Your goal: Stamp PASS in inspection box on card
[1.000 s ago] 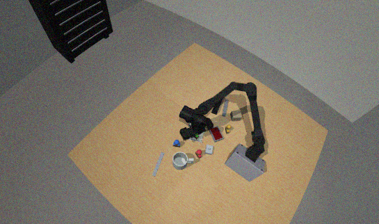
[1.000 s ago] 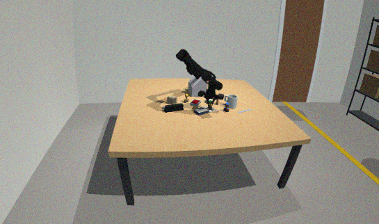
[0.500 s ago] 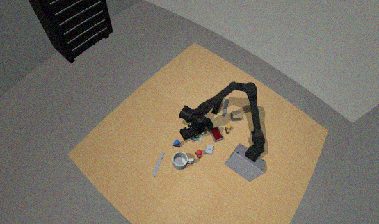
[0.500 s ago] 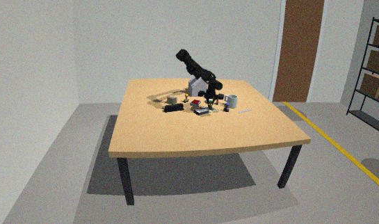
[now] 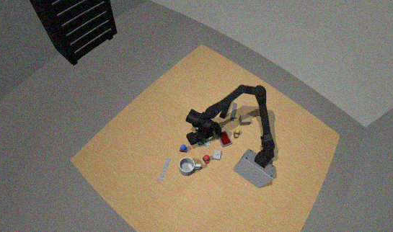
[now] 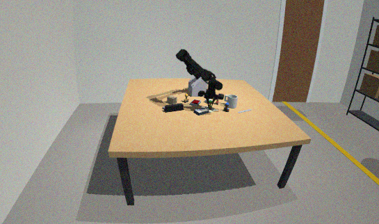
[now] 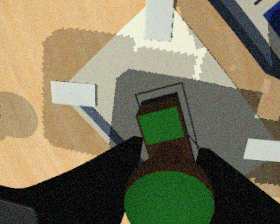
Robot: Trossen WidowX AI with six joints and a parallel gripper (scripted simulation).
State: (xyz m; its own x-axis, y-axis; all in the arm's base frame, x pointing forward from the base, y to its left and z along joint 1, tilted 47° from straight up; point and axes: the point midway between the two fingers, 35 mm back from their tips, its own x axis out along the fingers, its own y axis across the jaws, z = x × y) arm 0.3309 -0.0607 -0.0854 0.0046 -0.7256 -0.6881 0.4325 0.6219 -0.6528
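My gripper tip is right at the green-knobbed stamp. Round my gripper tip: small white box: 120 mm behind, 20 mm to the left; blue stamp pad tin: 60 mm ahead, 80 mm to the right, 10 mm below; white card: 20 mm below.
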